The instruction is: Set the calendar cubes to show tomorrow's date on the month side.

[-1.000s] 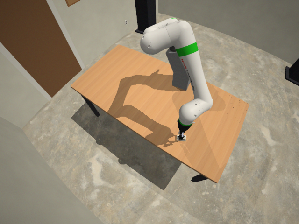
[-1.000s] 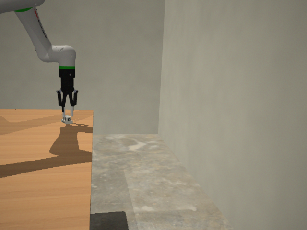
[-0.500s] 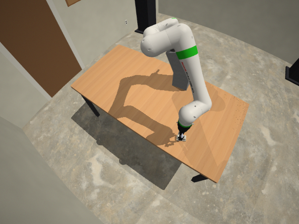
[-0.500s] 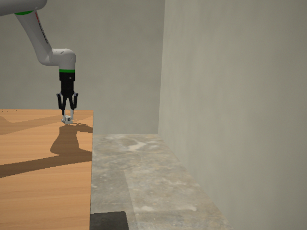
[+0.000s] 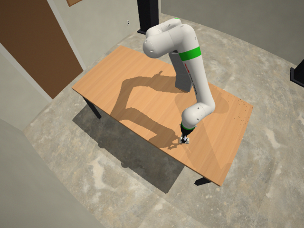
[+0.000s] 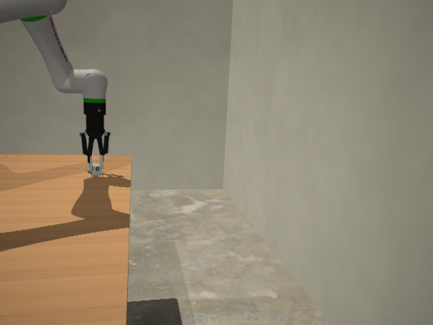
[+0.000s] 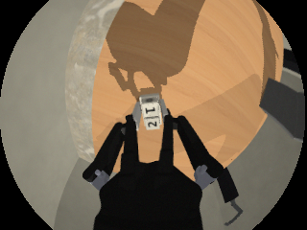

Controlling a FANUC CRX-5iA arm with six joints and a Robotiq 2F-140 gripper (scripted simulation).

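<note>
The white date cube is 30 mm below my hand. From my hand the other things lie so: calendar tray (40 mm below, 20 mm to the left, 10 mm behind).
</note>
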